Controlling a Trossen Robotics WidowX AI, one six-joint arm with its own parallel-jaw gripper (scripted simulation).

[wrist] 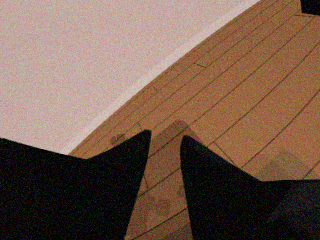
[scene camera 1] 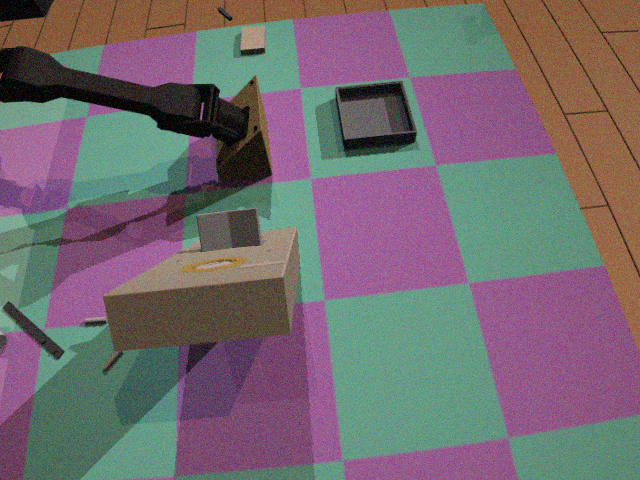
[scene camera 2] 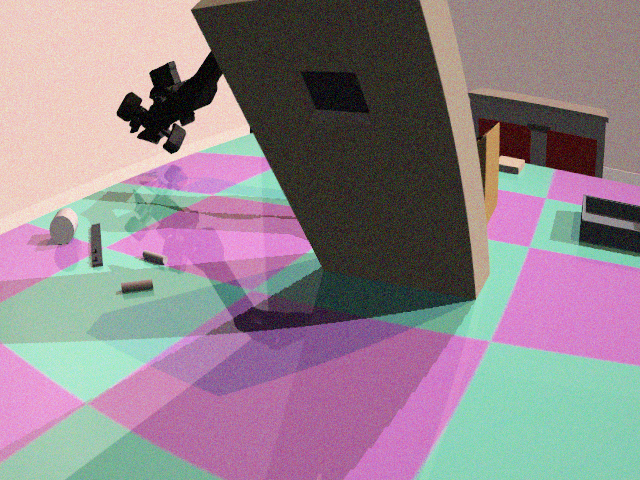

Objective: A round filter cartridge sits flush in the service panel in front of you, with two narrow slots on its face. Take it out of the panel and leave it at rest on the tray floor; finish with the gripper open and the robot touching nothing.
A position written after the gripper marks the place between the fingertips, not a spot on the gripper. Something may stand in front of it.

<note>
In view: the gripper [scene camera 2: 134, 133] and a tan service panel box [scene camera 1: 171, 304].
The gripper is seen too in the wrist view [wrist: 166, 139].
</note>
